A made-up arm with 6 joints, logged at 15 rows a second.
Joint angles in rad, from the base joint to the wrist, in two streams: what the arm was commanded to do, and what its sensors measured. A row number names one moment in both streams.
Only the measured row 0 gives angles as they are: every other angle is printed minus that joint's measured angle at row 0.
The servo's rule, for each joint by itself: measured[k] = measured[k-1] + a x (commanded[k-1-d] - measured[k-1]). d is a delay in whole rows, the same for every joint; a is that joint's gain. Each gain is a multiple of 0.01, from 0.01 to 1. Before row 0 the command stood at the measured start. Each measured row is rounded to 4 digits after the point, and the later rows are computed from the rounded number. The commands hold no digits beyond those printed.
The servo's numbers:
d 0
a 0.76 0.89 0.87 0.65 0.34 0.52
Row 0, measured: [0.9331 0.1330 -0.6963 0.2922 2.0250 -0.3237]
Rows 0 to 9, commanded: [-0.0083 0.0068 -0.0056 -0.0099 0.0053 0.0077]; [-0.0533 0.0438 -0.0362 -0.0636 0.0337 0.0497]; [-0.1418 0.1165 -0.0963 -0.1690 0.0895 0.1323]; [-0.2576 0.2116 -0.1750 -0.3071 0.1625 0.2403]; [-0.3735 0.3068 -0.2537 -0.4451 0.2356 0.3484]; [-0.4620 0.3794 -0.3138 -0.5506 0.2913 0.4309]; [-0.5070 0.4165 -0.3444 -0.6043 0.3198 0.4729]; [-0.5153 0.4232 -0.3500 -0.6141 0.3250 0.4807]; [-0.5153 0.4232 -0.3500 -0.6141 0.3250 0.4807]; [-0.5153 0.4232 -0.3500 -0.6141 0.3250 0.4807]
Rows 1 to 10, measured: [-0.0063 0.0061 -0.0049 -0.0064 0.0018 0.0040]; [-0.0420 0.0397 -0.0321 -0.0436 0.0126 0.0278]; [-0.1178 0.1081 -0.0880 -0.1251 0.0387 0.0821]; [-0.2240 0.2002 -0.1637 -0.2434 0.0808 0.1644]; [-0.3376 0.2951 -0.2420 -0.3745 0.1334 0.2601]; [-0.4321 0.3701 -0.3045 -0.4890 0.1871 0.3489]; [-0.4890 0.4114 -0.3392 -0.5639 0.2322 0.4134]; [-0.5090 0.4219 -0.3486 -0.5965 0.2638 0.4484]; [-0.5138 0.4231 -0.3498 -0.6079 0.2846 0.4652]; [-0.5149 0.4232 -0.3500 -0.6119 0.2983 0.4733]
